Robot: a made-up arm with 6 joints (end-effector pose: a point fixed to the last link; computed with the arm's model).
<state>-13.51 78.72 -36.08 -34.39 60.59 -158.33</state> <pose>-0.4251 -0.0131 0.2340 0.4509 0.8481 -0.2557 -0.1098</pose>
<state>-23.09 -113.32 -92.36 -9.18 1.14 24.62</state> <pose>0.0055 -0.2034 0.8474 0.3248 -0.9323 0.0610 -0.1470</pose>
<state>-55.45 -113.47 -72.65 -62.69 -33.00 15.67</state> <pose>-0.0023 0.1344 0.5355 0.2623 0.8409 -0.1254 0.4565</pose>
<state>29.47 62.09 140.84 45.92 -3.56 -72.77</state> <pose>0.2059 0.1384 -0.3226 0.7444 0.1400 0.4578 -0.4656</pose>
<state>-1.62 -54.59 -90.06 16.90 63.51 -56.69</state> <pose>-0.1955 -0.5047 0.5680 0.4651 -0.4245 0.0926 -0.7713</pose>
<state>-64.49 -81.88 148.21 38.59 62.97 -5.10</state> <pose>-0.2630 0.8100 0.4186 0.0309 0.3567 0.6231 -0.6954</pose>
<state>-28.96 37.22 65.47 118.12 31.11 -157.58</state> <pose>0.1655 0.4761 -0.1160 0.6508 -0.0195 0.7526 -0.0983</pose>
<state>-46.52 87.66 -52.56 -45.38 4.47 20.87</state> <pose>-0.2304 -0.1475 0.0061 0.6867 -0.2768 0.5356 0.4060</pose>
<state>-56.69 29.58 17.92 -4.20 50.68 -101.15</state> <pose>-0.2408 0.5244 0.4387 0.1369 0.1210 0.8274 0.5311</pose>
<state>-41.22 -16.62 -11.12 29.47 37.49 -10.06</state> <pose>-0.3164 0.4233 0.9126 0.0663 0.8357 0.4616 0.2902</pose>
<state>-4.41 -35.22 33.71 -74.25 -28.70 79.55</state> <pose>-0.2426 0.1182 0.3158 0.2224 0.3462 0.8774 0.2469</pose>
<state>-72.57 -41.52 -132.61 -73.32 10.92 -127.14</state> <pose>-0.2953 0.0741 0.2742 0.7316 -0.6475 0.2091 0.0419</pose>
